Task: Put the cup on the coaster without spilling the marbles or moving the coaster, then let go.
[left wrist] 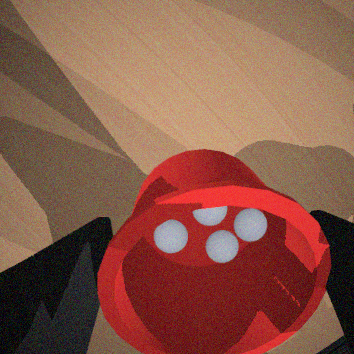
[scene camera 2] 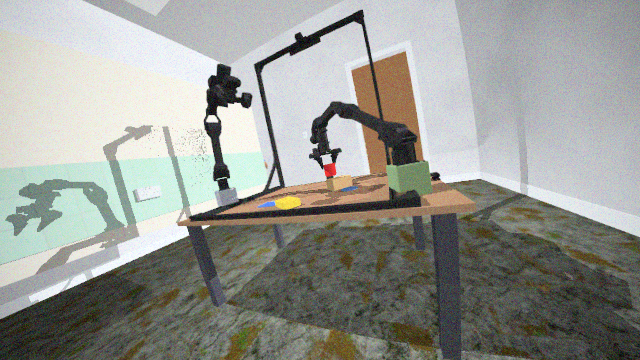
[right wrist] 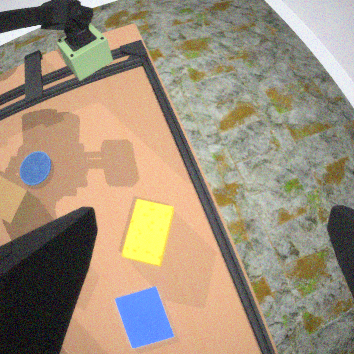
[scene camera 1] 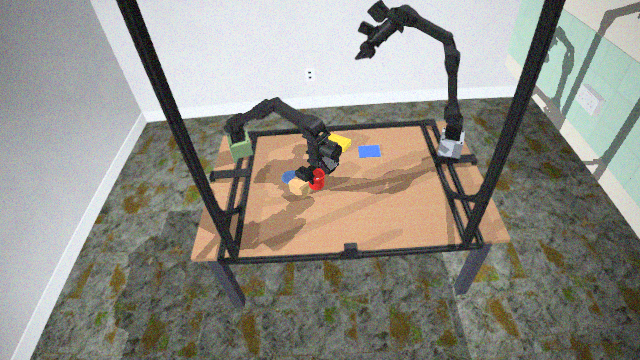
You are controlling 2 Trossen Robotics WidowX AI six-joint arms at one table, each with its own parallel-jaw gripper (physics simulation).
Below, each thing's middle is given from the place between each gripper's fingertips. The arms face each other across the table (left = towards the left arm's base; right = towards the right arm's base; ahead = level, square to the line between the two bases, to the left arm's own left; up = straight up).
The red cup (left wrist: 268, 290) is 10 mm ahead of my left hand, 10 mm to the left of it and 10 mm below it. Round my left hand: flat blue square (right wrist: 142, 313) (290 mm ahead, 210 mm to the right, 110 mm below).
Now: the flat blue square 100 mm behind my right hand, 50 mm to the right of it and 440 mm below it. The rest, counted from my right hand: red cup: 390 mm behind, 170 mm to the left, 340 mm below.
